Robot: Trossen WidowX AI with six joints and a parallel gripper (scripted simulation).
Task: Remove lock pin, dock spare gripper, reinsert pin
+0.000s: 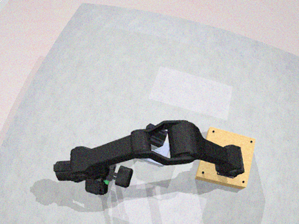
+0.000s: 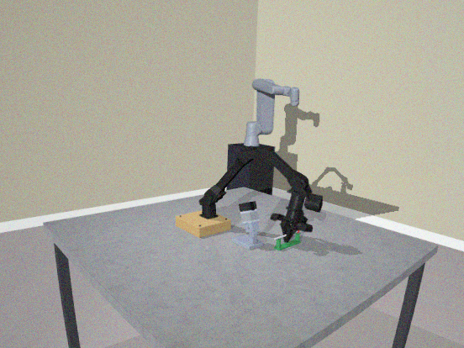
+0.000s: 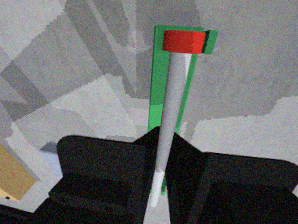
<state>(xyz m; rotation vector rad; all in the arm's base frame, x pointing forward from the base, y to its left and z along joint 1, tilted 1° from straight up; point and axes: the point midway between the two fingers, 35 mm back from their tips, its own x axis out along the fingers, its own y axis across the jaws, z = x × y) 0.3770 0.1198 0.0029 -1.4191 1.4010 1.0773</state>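
The narrow green cradle is 1 cm to the left of my gripper tip and 1 cm above it. From my gripper tip the other things lie so: spare gripper: 11 cm to the right, 11 cm behind, 11 cm above; mount: 11 cm to the right, 10 cm behind, 4 cm above.
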